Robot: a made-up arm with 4 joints.
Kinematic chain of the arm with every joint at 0, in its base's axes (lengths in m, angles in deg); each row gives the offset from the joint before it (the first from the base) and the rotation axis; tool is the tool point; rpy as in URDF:
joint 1: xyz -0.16 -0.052 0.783 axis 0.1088 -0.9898 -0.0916
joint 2: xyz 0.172 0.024 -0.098 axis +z
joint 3: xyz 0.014 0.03 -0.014 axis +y
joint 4: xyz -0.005 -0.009 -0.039 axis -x
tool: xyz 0.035 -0.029 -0.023 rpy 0 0 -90
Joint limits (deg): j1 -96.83..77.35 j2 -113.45..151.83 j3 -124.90..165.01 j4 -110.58..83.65
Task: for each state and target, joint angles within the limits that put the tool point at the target. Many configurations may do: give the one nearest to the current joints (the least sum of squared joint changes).
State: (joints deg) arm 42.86 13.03 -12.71 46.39
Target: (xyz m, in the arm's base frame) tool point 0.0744 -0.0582 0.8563
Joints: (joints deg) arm 44.41 -6.64 -33.58 73.51
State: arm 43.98 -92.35 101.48 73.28
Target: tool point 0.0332 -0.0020 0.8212
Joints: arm 46.38 -90.41 123.21 36.65
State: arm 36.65 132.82 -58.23 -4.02
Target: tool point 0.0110 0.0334 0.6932
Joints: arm 20.53 130.75 -36.57 -6.37
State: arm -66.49 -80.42 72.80 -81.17
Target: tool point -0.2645 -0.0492 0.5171
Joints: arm -72.30 -91.62 42.80 -97.93
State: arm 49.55 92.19 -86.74 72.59
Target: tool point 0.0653 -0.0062 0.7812
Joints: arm 21.93 55.10 -79.70 63.26
